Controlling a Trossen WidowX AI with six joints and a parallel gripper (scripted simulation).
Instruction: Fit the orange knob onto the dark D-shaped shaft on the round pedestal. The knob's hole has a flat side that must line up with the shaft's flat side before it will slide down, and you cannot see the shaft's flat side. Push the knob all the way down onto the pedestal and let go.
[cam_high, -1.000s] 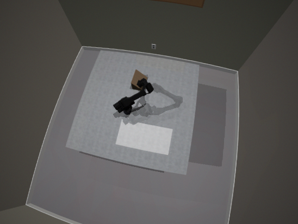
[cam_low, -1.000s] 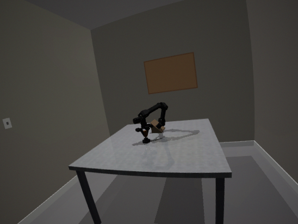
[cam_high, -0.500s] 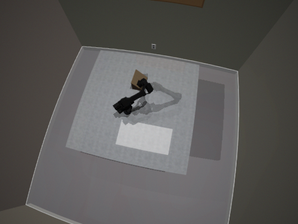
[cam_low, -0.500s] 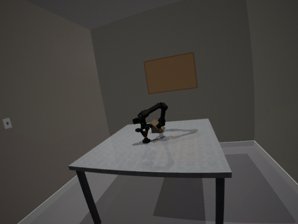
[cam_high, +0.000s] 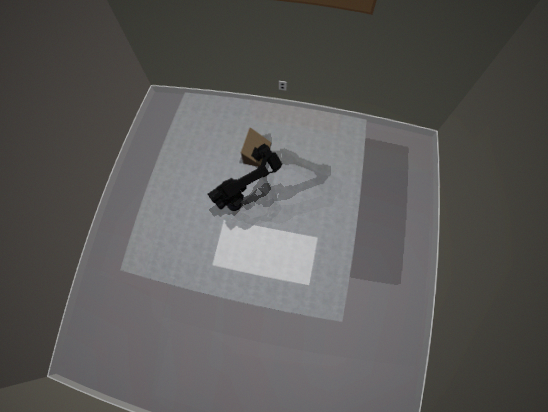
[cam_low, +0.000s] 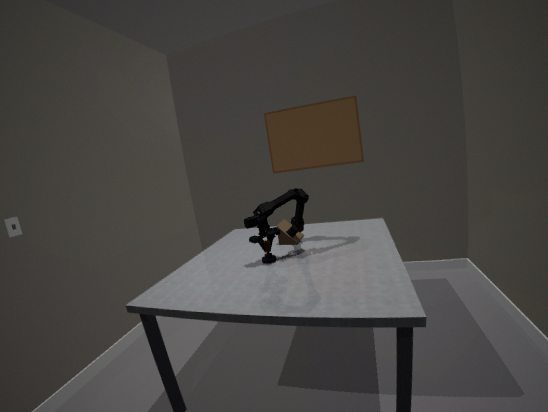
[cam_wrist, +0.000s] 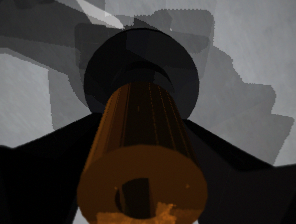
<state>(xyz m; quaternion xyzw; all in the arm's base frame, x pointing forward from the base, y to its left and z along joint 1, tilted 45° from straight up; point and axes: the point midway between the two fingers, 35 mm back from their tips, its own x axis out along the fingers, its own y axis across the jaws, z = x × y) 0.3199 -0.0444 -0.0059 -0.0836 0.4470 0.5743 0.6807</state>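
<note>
Now: the orange knob 20 mm above my gripper tip. From my gripper tip the other things lie so: round pedestal 40 mm below.
</note>
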